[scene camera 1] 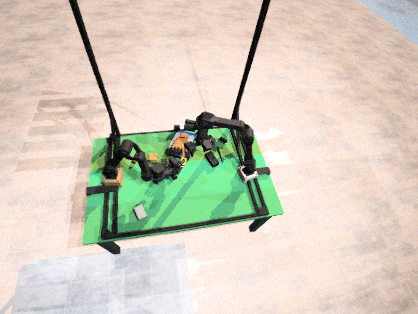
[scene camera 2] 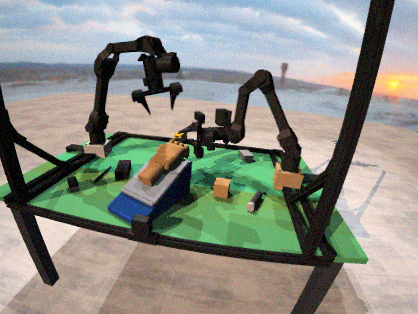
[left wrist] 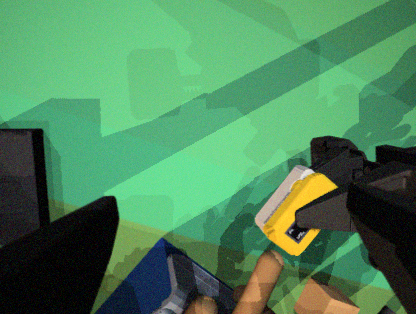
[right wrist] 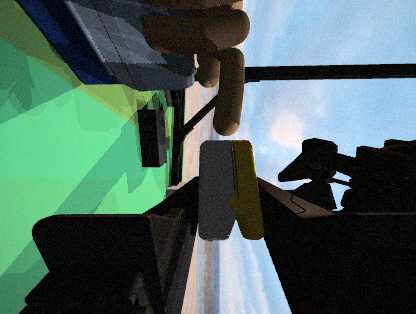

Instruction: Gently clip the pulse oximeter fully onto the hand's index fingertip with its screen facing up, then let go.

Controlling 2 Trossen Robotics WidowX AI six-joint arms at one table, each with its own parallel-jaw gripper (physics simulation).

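Frame: origin at the left arm's base, x left, y back, z up, level; centimetres.
Seen in the pictures: left gripper, fingertip midpoint: (scene camera 1: pixel 198 154) (scene camera 2: pixel 161 112) (left wrist: pixel 233 201) (right wrist: pixel 301 193); right gripper, fingertip midpoint: (scene camera 1: pixel 184 161) (scene camera 2: pixel 178 136) (left wrist: pixel 284 209) (right wrist: pixel 224 182); left arm's base at its link origin: (scene camera 1: pixel 248 171) (scene camera 2: pixel 97 142); right arm's base at its link origin: (scene camera 1: pixel 112 174) (scene camera 2: pixel 289 168).
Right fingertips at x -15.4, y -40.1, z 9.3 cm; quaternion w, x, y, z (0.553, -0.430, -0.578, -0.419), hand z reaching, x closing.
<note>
Pixels of each thing's middle, then the offset from my right fingertips to it.
- grey pulse oximeter at the middle of its body: (right wrist: pixel 227 188) (left wrist: pixel 298 208) (scene camera 2: pixel 181 136) dx +0.2, dy -1.0, dz +0.1 cm
- orange block at the middle of its body: (left wrist: pixel 325 308) (scene camera 2: pixel 221 187) (scene camera 1: pixel 153 158) dx -17.0, dy -16.3, dz -12.7 cm
- grey-tipped cylinder at the middle of its body: (scene camera 2: pixel 254 200) dx -23.0, dy -27.0, dz -13.9 cm
- grey box at the middle of its body: (scene camera 2: pixel 245 155) (scene camera 1: pixel 140 212) dx +17.0, dy -33.5, dz -13.7 cm
- black box at the middle of its body: (left wrist: pixel 15 185) (right wrist: pixel 153 138) (scene camera 2: pixel 123 169) (scene camera 1: pixel 211 159) dx -3.9, dy +21.8, dz -13.4 cm
- thin dark stick at the middle of its body: (scene camera 2: pixel 102 174) dx -6.6, dy +29.8, dz -14.7 cm
The yellow and grey pulse oximeter (scene camera 2: pixel 179 135) (left wrist: pixel 285 225) (right wrist: pixel 216 190) is held in my right gripper (left wrist: pixel 284 209) (right wrist: pixel 224 182), one finger on each half. In the left wrist view its small dark screen faces up. The tan hand (scene camera 1: pixel 179 145) (scene camera 2: pixel 165 159) lies on the sloped stand, fingers over its raised end. Its extended index finger (left wrist: pixel 257 286) (right wrist: pixel 230 95) points at the oximeter. In the right wrist view a small gap separates the fingertip from the oximeter's near end; they are apart. My left gripper (scene camera 2: pixel 161 111) (left wrist: pixel 233 201) is open and empty, high above the table.
The blue and grey stand (scene camera 2: pixel 175 192) (left wrist: pixel 137 275) carries the hand. An orange block (scene camera 1: pixel 153 157) (scene camera 2: pixel 222 187), a grey-tipped cylinder (scene camera 2: pixel 254 201), a grey box (scene camera 1: pixel 140 212) (scene camera 2: pixel 245 155), a black box (scene camera 1: pixel 212 159) (scene camera 2: pixel 122 170) and a thin dark stick (scene camera 2: pixel 102 174) lie around it.
</note>
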